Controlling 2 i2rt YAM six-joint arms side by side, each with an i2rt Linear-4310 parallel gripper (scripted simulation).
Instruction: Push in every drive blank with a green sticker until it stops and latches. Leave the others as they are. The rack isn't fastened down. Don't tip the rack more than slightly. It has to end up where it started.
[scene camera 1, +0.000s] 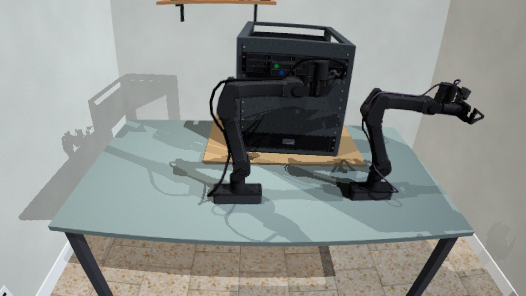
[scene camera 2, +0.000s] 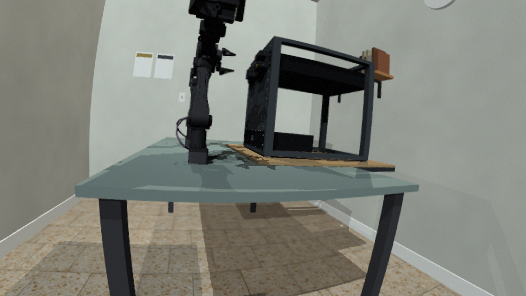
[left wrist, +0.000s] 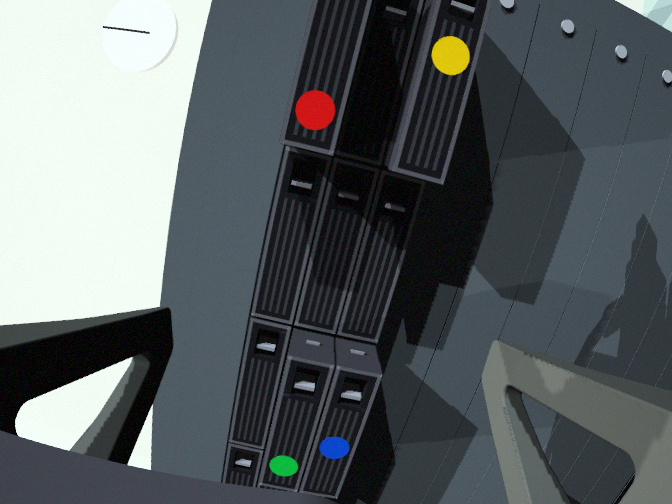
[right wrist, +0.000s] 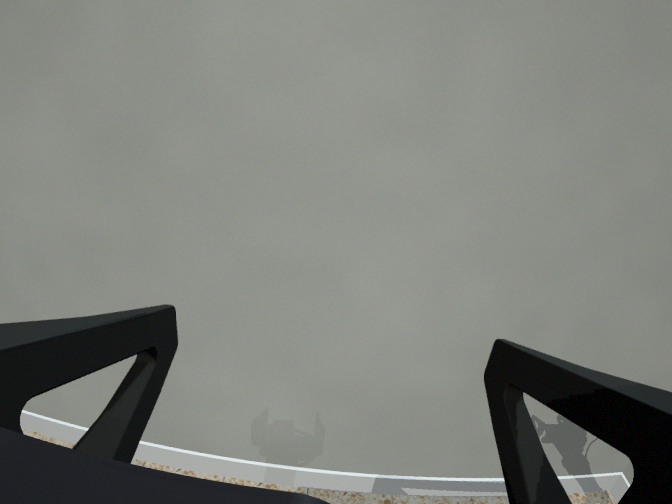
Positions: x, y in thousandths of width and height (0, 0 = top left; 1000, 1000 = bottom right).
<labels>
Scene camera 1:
dark rack: 587, 424
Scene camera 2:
dark rack: 499, 340
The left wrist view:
my left gripper: 493, 688
dark rack: 810, 465
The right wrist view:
my right gripper: 496, 684
</labels>
